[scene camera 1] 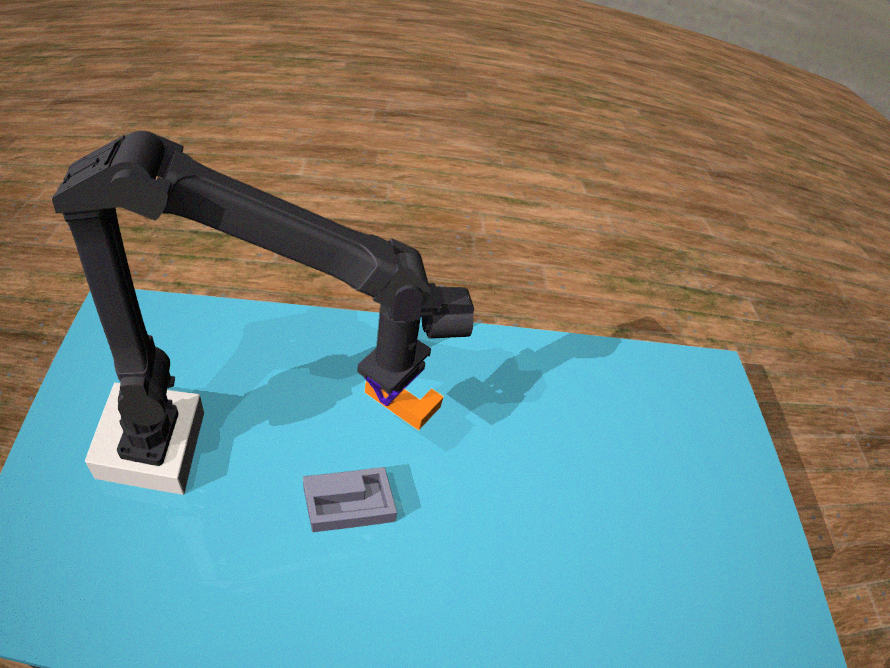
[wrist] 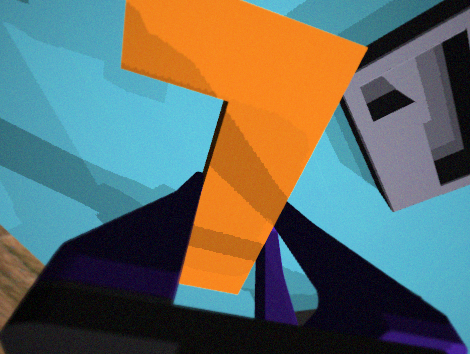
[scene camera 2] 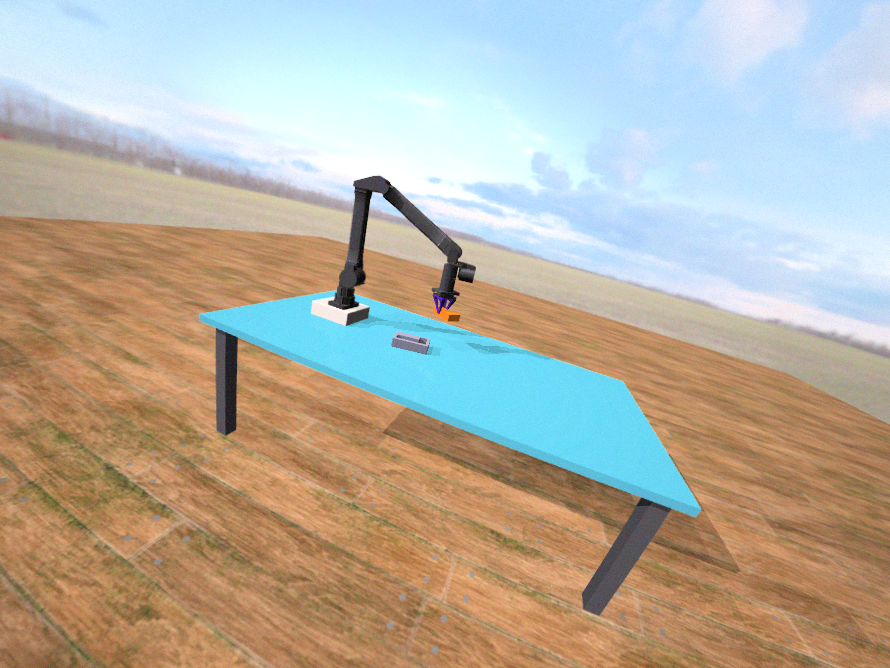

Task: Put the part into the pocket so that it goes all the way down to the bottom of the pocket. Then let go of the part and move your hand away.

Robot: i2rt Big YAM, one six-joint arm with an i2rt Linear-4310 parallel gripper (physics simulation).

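Frame: origin at the arm's base, x ahead, y left, z up, level; metres.
Seen in the pictures: gripper, between the fingertips: [scene camera 1: 390,397] [wrist: 232,192] [scene camera 2: 441,313]; arm's base, origin of its link: [scene camera 1: 149,434] [scene camera 2: 343,305].
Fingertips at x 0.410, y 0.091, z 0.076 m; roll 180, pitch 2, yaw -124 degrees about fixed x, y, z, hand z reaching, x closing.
Pixels of each thing's top centre, then the offset from my fingertips to it. Level surfaces: height alone.
- orange L-shaped part, centre of its top: [wrist: 200,191] [scene camera 1: 404,387] [scene camera 2: 447,309] 0.021 m ahead, 0.004 m left, 0.024 m up
- grey block, centre of its top: [wrist: 429,130] [scene camera 1: 349,494] [scene camera 2: 412,338] 0.051 m back, 0.133 m right, 0.097 m down
- blue table, height of its surface: 0.133 m down
The orange L-shaped part [scene camera 1: 415,412] [scene camera 2: 451,316] [wrist: 295,85] hangs above the table. My gripper [scene camera 1: 388,401] [scene camera 2: 441,310] [wrist: 232,192], with purple fingers, is shut on its long leg; the short leg sticks out at the end away from the fingers. The grey block [scene camera 1: 334,484] [scene camera 2: 410,347] [wrist: 387,160] with the L-shaped pocket lies on the table. In scene camera 1 it is below and left of the part; in the wrist view it is at the right, partly cut off by the frame edge and partly covered by the part. The part and block are apart.
The arm's white base block [scene camera 1: 185,431] [scene camera 2: 328,311] stands at the left of the blue table [scene camera 1: 611,503] [scene camera 2: 531,402]. The table's far edge runs behind the gripper in scene camera 1. Shadows of the arm fall across the table.
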